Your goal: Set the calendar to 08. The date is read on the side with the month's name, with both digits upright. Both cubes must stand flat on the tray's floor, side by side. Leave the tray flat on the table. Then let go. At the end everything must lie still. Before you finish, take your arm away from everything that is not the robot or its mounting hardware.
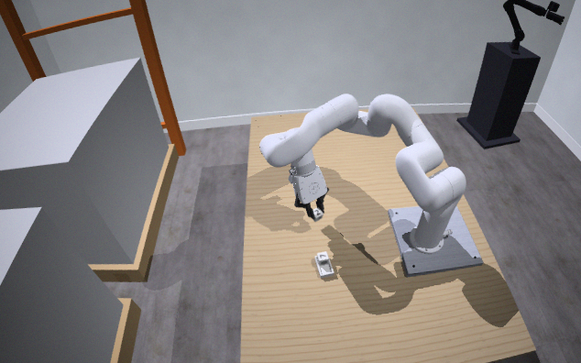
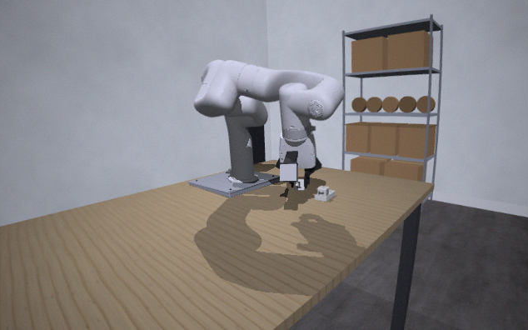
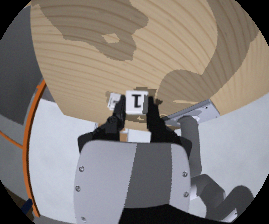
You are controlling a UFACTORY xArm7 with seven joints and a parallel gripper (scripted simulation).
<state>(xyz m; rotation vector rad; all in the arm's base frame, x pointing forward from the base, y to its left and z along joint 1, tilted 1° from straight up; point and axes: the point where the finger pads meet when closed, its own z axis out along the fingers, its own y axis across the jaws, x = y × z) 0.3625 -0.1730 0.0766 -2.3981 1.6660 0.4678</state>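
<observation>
Now: hand 20 mm above the white digit cube and 10 mm to the right of it. Also, from my hand: white tray: 160 mm to the left, 90 mm below, 10 mm ahead.
</observation>
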